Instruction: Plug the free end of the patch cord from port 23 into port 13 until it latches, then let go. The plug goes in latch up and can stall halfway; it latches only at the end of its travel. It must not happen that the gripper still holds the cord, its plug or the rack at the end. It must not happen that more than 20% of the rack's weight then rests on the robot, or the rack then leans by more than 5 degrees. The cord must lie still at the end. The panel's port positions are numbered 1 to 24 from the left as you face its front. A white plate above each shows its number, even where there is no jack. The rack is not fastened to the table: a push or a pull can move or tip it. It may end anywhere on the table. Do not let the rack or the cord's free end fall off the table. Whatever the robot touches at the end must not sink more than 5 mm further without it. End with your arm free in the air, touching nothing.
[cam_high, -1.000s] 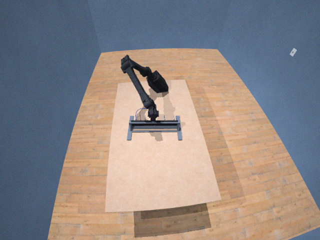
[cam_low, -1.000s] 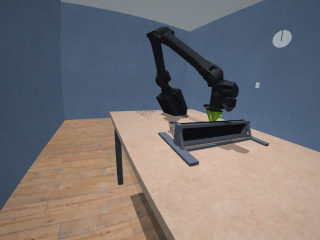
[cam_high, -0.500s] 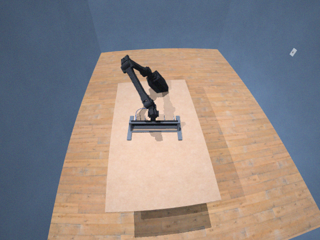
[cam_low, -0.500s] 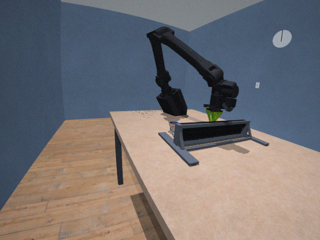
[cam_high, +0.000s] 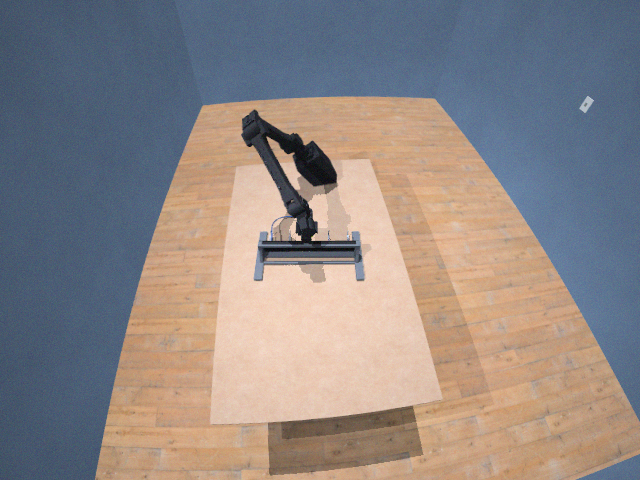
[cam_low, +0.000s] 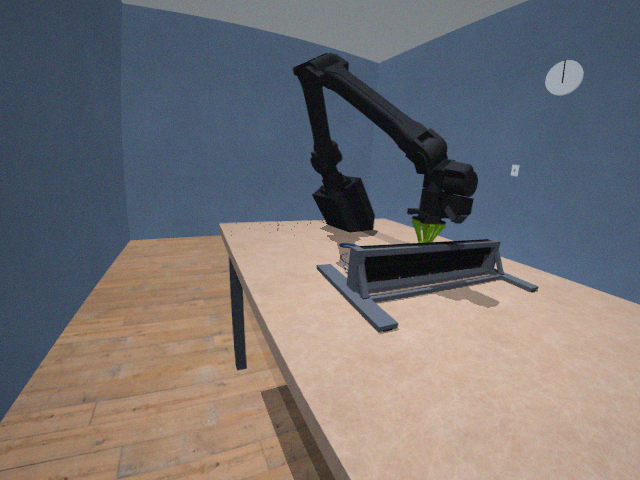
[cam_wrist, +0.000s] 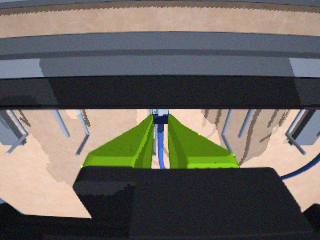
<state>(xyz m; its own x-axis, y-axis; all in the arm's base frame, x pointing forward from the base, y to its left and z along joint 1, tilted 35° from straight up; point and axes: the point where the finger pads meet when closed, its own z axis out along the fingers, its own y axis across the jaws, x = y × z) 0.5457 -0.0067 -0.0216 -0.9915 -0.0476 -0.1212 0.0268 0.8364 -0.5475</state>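
Now: hand 20 mm short of the plug.
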